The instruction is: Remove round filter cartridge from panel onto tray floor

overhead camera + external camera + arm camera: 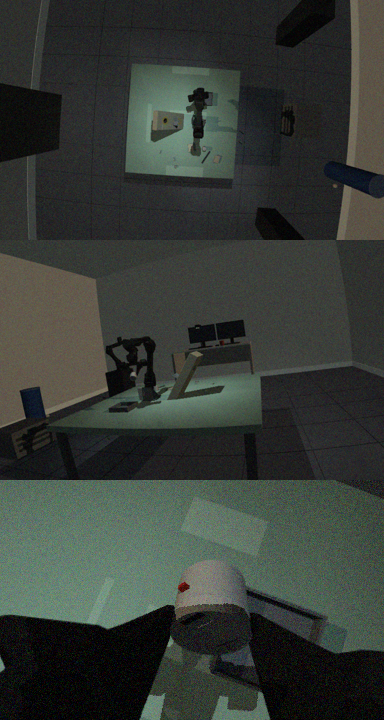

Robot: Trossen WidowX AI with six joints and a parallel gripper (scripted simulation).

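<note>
Now: gripper tip 120 mm past the square tray, 10 mm to the left of it and 210 mm above it. The rest, counted from my gripper tip: service panel 240 mm ahead, 290 mm to the left, 70 mm below; then round filter cartridge right at my gripper tip.
</note>
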